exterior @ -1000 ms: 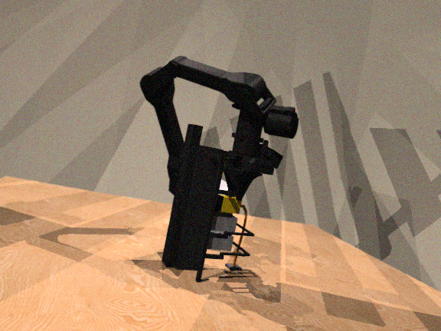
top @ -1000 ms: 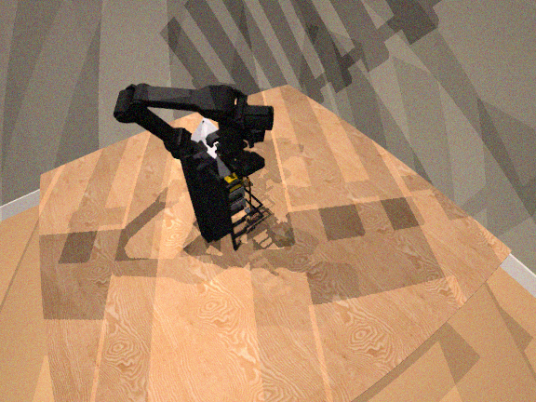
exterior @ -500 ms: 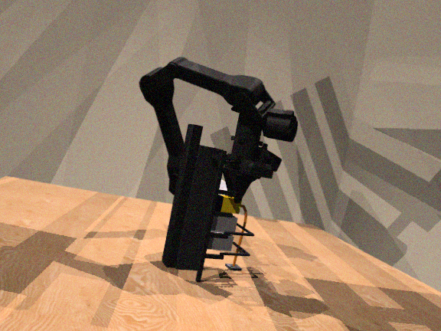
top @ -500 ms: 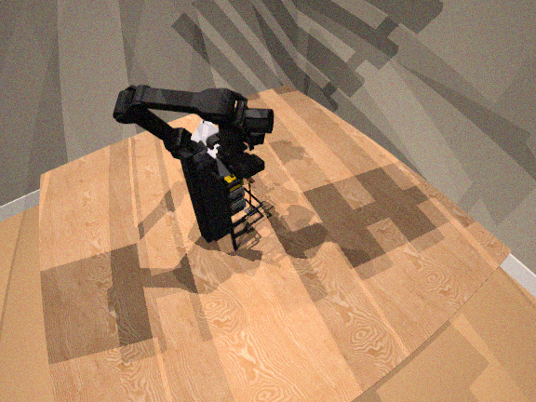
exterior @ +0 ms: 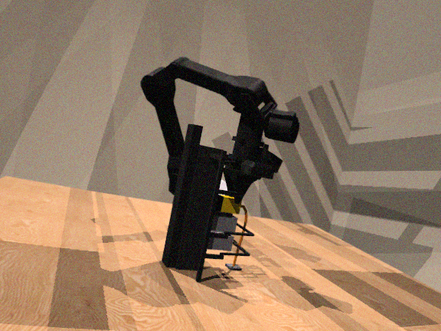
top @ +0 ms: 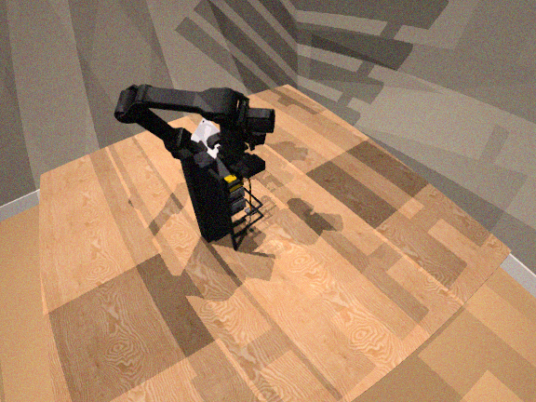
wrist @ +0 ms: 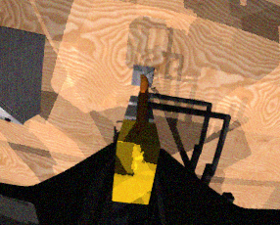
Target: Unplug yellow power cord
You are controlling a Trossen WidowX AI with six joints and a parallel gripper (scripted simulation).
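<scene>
Right now my gripper tip is 10 mm short of the yellow plug and 30 mm to the left of it.
</scene>
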